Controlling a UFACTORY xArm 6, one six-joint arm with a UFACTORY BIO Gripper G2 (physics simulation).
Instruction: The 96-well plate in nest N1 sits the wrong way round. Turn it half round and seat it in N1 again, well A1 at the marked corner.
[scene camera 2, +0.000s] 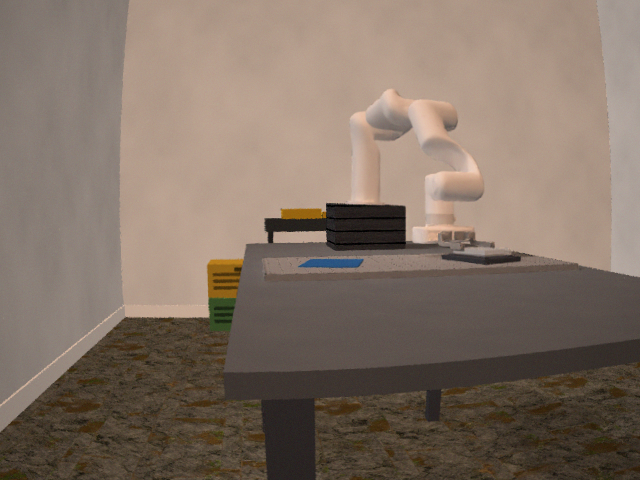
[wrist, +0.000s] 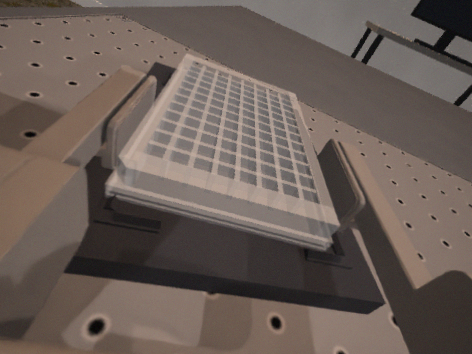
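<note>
The clear 96-well plate (scene camera 2: 485, 252) (wrist: 232, 135) is between the two finger pads of my gripper (scene camera 2: 473, 248) (wrist: 235, 152), which is shut on its long sides. The plate lies lengthwise over the dark nest N1 (scene camera 2: 480, 259) (wrist: 225, 265), very low, with its near edge close to the nest's corner brackets. I cannot tell whether it is fully down. The near part of the nest sticks out from under the plate in the wrist view. The nest's label and corner mark are not readable, and well A1 cannot be made out.
The nest stands on a perforated board (scene camera 2: 403, 266) (wrist: 425, 205) on the grey table (scene camera 2: 403, 315) (wrist: 200, 30). A blue rectangle (scene camera 2: 331, 263) lies on the board's left part. A black stacked block (scene camera 2: 366, 227) stands behind it, beside the arm. Another table (wrist: 415, 42) is in the background.
</note>
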